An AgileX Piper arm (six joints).
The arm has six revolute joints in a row. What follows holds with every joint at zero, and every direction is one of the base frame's. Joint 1 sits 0.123 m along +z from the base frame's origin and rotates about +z. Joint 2 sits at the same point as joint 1 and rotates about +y. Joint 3 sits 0.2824 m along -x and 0.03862 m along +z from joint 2 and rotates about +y. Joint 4 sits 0.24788 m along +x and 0.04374 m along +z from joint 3 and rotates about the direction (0.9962, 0, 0.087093). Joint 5 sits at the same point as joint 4 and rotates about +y. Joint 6 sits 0.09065 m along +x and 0.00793 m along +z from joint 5 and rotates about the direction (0.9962, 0, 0.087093). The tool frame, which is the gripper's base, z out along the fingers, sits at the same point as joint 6; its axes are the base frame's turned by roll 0, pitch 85.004 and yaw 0 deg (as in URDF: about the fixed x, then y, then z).
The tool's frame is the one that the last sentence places.
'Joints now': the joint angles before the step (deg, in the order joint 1, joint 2, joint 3, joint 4, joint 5, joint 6). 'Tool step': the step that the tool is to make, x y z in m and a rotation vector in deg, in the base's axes. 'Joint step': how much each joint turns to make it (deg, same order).
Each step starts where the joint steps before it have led.
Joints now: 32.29, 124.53, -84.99, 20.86, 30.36, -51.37
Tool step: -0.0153, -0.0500, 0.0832, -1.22, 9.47, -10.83
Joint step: -4.97, -12.59, 0.00, -5.82, 19.42, 15.30
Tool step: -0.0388, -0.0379, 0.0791, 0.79, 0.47, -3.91
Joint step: -2.64, -13.71, 1.54, -1.49, 11.63, 4.80
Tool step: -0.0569, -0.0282, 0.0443, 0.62, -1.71, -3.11
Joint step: 0.01, -13.81, 6.41, -1.92, 4.78, 4.75
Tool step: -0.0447, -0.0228, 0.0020, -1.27, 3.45, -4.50
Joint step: 0.00, -9.20, 7.87, -1.71, 4.07, 5.75
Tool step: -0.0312, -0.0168, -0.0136, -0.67, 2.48, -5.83
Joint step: -0.01, -6.82, 8.26, -1.50, 0.15, 6.27
